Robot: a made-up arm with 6 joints.
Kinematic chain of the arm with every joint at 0, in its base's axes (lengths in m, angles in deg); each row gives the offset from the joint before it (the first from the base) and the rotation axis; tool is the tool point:
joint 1: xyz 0 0 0.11 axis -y
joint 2: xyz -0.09 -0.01 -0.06 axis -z
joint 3: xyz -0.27 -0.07 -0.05 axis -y
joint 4: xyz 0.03 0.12 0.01 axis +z
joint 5: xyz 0.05 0 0.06 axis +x
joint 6: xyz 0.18 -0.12 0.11 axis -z
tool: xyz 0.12 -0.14 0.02
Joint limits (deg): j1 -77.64..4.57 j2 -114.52..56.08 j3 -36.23..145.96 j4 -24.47..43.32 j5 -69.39..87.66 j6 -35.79..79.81
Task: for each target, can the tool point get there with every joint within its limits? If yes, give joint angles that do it. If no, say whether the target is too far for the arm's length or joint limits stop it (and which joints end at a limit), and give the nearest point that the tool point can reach.
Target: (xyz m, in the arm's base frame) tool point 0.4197 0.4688 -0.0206
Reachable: no: joint limits stop it (at a limit: joint 1, joint 2, joint 4, joint 5) | nearest point 0.2965 0.3936 0.0831 | short by 0.178 m
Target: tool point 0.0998 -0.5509 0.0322
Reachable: yes | joints -66.08 -91.04 87.59 -4.59 -17.94 67.39
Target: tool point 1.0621 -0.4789 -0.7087
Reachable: no: too far | nearest point 0.3804 -0.4391 -0.1832 | short by 0.862 m
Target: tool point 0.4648 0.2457 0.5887
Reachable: no: joint limits stop it (at a limit: joint 1) | nearest point 0.3264 0.2304 0.5414 | short by 0.147 m
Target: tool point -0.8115 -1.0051 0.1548
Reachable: no: too far | nearest point -0.5678 -0.6669 0.1413 | short by 0.417 m
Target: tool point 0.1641 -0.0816 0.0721
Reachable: yes | joints -7.19 -65.68 -8.88 1.77 11.00 33.46
